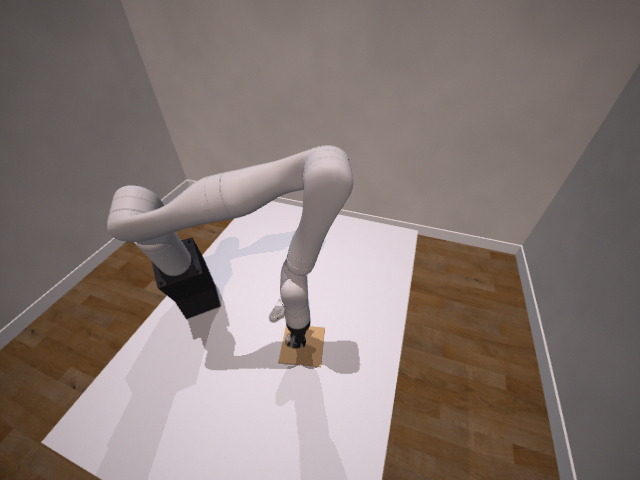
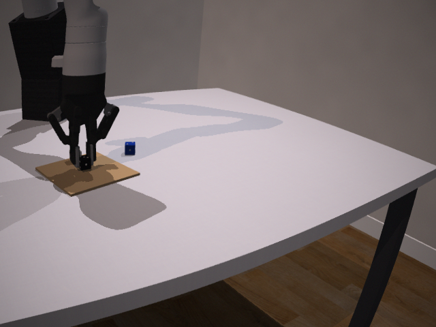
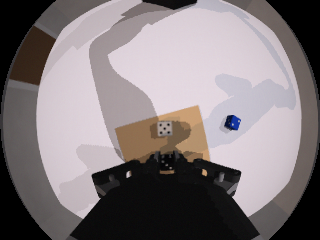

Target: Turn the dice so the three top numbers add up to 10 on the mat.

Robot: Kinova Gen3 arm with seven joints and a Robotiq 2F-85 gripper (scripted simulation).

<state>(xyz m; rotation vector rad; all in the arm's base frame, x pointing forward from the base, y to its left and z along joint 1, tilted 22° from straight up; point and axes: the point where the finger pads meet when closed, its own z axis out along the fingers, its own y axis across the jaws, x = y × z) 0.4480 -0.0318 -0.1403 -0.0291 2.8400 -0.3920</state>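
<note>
Right now the black die is 10 mm ahead of my hand and 10 mm below it. Also, from my hand: blue die (50 mm behind, 110 mm to the left, 20 mm below); white die (40 mm behind, 20 mm below); tan mat (10 mm ahead, 30 mm below).
</note>
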